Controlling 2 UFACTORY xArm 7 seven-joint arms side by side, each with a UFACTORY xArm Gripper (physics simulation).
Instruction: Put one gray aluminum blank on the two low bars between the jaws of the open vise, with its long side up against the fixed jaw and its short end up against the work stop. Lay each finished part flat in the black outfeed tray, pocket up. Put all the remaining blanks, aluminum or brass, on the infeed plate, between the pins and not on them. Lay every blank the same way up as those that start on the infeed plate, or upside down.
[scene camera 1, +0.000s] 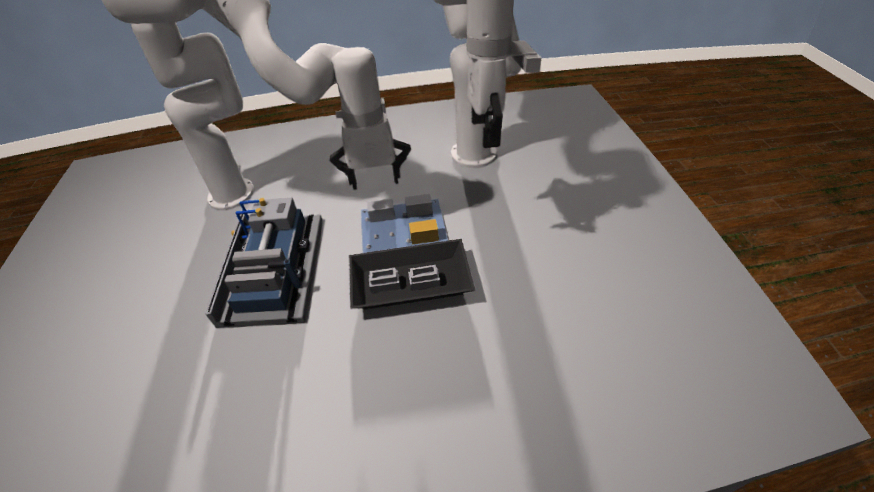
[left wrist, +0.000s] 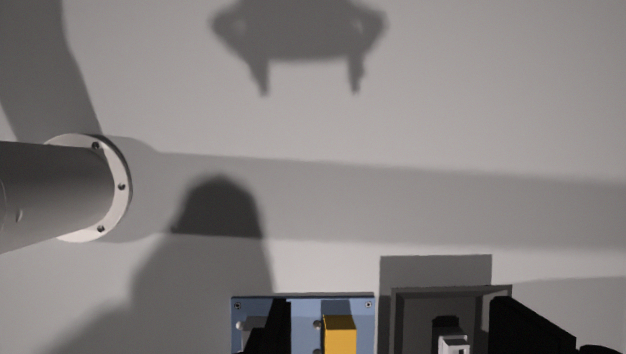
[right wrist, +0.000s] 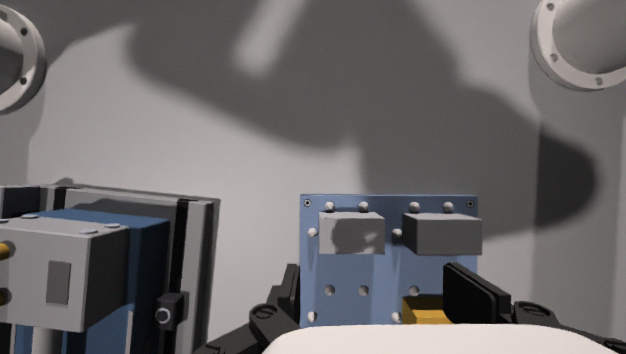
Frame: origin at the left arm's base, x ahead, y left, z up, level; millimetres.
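Seen in the pictures: left gripper, between the fingertips: (scene camera 1: 485, 134) (left wrist: 390, 332); right gripper, between the fingertips: (scene camera 1: 375, 183) (right wrist: 371, 287); left arm's base, origin of its link: (scene camera 1: 473, 154) (left wrist: 80, 187) (right wrist: 584, 36); right arm's base, origin of its link: (scene camera 1: 231, 194).
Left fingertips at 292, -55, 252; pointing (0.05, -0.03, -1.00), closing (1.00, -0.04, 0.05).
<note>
Pixels of each thing's top centre, then the offset from my left fingertips to it, as dx, dy, dz. "spot": a spot on its surface instead.
- blue infeed plate, centre of its top: (right wrist: 388, 275) (scene camera 1: 402, 228) -40, -180, -244
- brass blank, centre of its top: (right wrist: 449, 335) (scene camera 1: 423, 225) +3, -137, -208
- vise, centre of its top: (scene camera 1: 258, 238) +8, -483, -153
- vise's front jaw, centre of its top: (scene camera 1: 250, 276) +108, -492, -156
- work stop, a spot on its surface: (scene camera 1: 292, 275) spot: +94, -419, -190
Two gray aluminum blanks lie at the back of the blue infeed plate (scene camera 1: 400, 243) (left wrist: 302, 306) (right wrist: 350, 272), one on the left (scene camera 1: 380, 213) (right wrist: 351, 234) and one on the right (scene camera 1: 418, 205) (right wrist: 442, 235). A brass blank (scene camera 1: 423, 231) (left wrist: 340, 336) (right wrist: 425, 316) lies at its front right. My right gripper (scene camera 1: 374, 182) (right wrist: 371, 287) is open and empty, above and behind the plate. My left gripper (scene camera 1: 492, 125) (left wrist: 390, 332) is open and empty, high at the back. Two finished parts (scene camera 1: 384, 278) (scene camera 1: 423, 276) lie pocket up in the black outfeed tray (scene camera 1: 452, 286) (left wrist: 399, 322). The vise (scene camera 1: 259, 300) (right wrist: 145, 240) is open; no blank shows between its jaws.
The vise's front jaw (scene camera 1: 251, 281) and rear jaw (scene camera 1: 258, 257) stand apart, with the work stop (scene camera 1: 292, 275) at their right end. Blue hoses (scene camera 1: 247, 212) rise at the vise's back left. The tray's raised walls stand directly in front of the infeed plate. Small pins stand on the plate.
</note>
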